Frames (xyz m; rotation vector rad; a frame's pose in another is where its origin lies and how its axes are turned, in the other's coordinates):
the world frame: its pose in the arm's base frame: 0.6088 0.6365 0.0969 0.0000 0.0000 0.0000
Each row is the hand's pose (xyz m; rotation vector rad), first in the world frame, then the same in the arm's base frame.
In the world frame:
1: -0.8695 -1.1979 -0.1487 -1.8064 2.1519 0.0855
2: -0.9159 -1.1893 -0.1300 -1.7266 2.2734 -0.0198
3: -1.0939 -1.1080 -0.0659 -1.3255 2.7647 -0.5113
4: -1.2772 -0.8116 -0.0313 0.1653 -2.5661 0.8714
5: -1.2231 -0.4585 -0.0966 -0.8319 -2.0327 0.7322
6: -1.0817 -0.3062 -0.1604 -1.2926 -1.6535 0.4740
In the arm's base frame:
1: -0.2607 -0.5614 -0.0518 -1.8064 2.1519 0.0855
2: -0.3071 -0.5528 -0.0331 -1.7266 2.2734 -0.0198
3: -0.4851 -0.4715 0.0310 -1.3255 2.7647 -0.5113
4: -0.6684 -0.1751 0.0656 0.1653 -2.5661 0.8714
5: -0.6143 0.1780 0.0003 -0.8319 -2.0327 0.7322
6: -0.4729 0.3303 -0.0635 -1.2926 -1.6535 0.4740

